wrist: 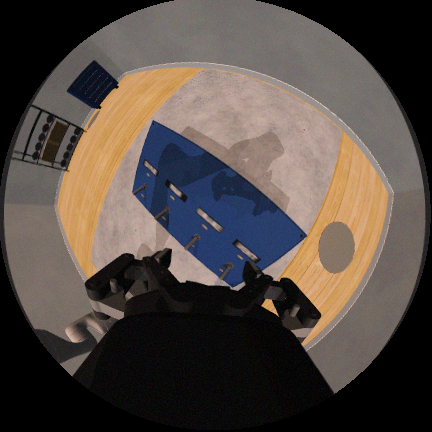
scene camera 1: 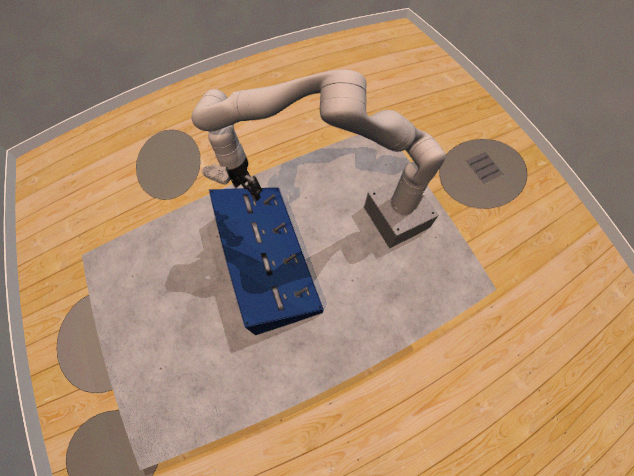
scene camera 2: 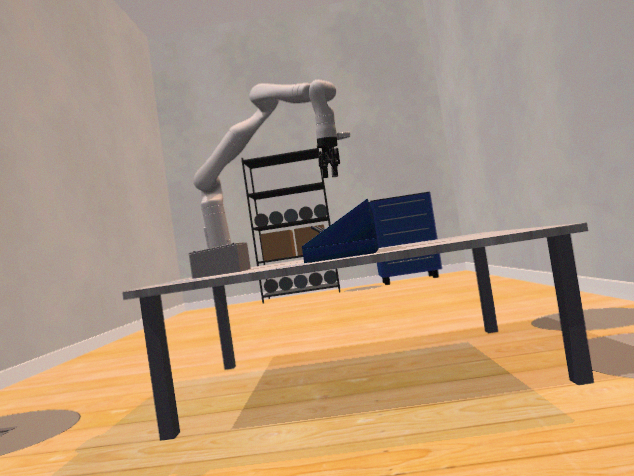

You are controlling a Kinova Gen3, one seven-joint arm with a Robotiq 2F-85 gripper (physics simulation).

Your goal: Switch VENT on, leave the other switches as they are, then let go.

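Pixels of known places: gripper, fingertip midpoint: [wrist: 207, 263] [scene camera 1: 247, 192] [scene camera 2: 330, 177]; arm's base at its link origin: [scene camera 1: 402, 204] [scene camera 2: 220, 246].
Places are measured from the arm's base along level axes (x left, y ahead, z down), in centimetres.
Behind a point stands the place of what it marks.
The blue sloped switch panel [scene camera 1: 227, 202] @[y 60.6, x -15.5, z -4.8 cm] [scene camera 2: 348, 233] @[y 58.0, x -21.7, z 3.4 cm] [wrist: 272, 232] @[y 61.2, x -15.3, z -5.2 cm] bears a row of four levers with plates and small marks. The plates' lettering is too blurred to read. The VENT lever [scene camera 1: 269, 199] @[y 46.0, x -15.1, z -0.2 cm] [wrist: 226, 271] @[y 46.2, x -15.6, z -0.3 cm] is at the panel's top end in scene camera 1 and at lower right in the wrist view, beside the VENT plate [scene camera 1: 248, 203] @[y 53.7, x -15.0, z -1.4 cm] [wrist: 246, 251] @[y 53.9, x -15.0, z -1.5 cm]. All four levers lean much alike; on or off I cannot tell. My gripper [scene camera 1: 256, 193] @[y 52.4, x -8.2, z -18.9 cm] [scene camera 2: 330, 175] @[y 52.4, x -8.2, z -18.9 cm] [wrist: 207, 263] @[y 52.4, x -8.2, z -18.9 cm] is open and empty, well above the panel near the VENT end, touching no lever.
The panel stands on the grey table [scene camera 1: 179, 384] @[y 94.0, x 39.2, z 11.3 cm] [scene camera 2: 460, 240] @[y 94.2, x -16.3, z 11.3 cm], with the arm's base block [scene camera 1: 414, 225] @[y -0.7, x 9.3, z -0.2 cm] [scene camera 2: 220, 258] @[y 3.7, x -9.4, z 5.0 cm] on the lever side. A black shelf rack [scene camera 2: 286, 159] and a blue drawer cabinet [scene camera 2: 404, 220] [wrist: 93, 84] stand beyond the table.
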